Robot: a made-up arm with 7 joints.
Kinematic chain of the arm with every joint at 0, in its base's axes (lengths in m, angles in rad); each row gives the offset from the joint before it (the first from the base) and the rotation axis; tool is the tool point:
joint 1: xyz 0 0.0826 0 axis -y
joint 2: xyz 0 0.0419 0 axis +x
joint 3: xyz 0 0 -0.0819 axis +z
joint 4: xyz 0 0 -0.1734 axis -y
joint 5: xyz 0 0 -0.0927 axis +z
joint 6: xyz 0 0 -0.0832 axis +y
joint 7: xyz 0 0 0 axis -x
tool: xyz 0 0 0
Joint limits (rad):
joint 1: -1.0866..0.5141
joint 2: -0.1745..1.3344
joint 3: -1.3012..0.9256
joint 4: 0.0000..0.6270
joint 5: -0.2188..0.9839
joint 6: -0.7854..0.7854
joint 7: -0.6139..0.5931
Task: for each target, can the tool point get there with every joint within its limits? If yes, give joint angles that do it. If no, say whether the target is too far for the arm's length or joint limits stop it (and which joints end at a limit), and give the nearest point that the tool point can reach.
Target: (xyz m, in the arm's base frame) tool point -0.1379 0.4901 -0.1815
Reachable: yes | joints -0.6967 1.0365 -0.7431 0.0823 0.5160 -0.0893 0.2229
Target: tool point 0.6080 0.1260 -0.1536
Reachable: no: too far | nearest point 0.2855 0.1259 -0.2956 | short by 0.352 m
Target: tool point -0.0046 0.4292 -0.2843
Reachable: yes | joints -0.2969 0.7401 0.4772 0.5286 0.2956 0.5565 -0.3317
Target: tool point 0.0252 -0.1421 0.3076
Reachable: no: joint limits stop it (at a limit: joint 1, joint 2, joint 3, joint 4) | nearest point -0.3186 -0.0425 -0.1986 | short by 0.620 m
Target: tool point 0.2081 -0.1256 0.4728
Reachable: no: too far | nearest point 0.2602 -0.0042 -0.2908 | short by 0.775 m
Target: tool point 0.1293 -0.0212 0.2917
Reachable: no: joint limits stop it (at a limit: joint 1, joint 2, joint 4) | nearest point 0.2616 -0.0023 -0.2904 | short by 0.597 m
